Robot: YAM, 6 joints.
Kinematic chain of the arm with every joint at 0, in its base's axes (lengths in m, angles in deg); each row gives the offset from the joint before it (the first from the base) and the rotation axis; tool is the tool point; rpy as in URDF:
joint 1: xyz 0 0 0.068 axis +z
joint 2: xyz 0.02 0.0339 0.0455 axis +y
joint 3: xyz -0.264 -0.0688 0 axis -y
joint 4: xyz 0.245 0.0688 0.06 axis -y
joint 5: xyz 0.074 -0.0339 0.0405 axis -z
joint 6: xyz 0.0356 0 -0.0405 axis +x
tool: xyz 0 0 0 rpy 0 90 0
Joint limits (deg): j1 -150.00..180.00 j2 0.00..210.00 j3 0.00..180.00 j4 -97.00..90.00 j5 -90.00..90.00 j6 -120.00..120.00
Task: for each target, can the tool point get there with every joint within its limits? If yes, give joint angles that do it. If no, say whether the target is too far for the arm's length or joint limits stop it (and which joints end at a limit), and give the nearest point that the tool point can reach.
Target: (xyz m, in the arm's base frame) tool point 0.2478 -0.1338 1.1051
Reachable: no: too far | nearest point 0.1581 -0.0854 0.7186 | short by 0.400 m
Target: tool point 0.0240 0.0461 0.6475
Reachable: yes | joints 26.52 60.92 104.32 38.13 -59.00 -27.09
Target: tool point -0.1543 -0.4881 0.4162
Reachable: yes | joints -107.03 121.86 118.84 19.74 7.44 25.77
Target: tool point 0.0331 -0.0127 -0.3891
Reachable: no: joint limits stop it (at a limit: joint 2) | nearest point 0.0637 -0.0244 -0.3322 | short by 0.066 m
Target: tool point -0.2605 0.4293 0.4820
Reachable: yes | joints 117.82 139.40 156.56 29.00 -57.63 90.64
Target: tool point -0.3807 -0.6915 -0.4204
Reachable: no: too far | nearest point -0.2600 -0.4722 -0.2343 | short by 0.312 m
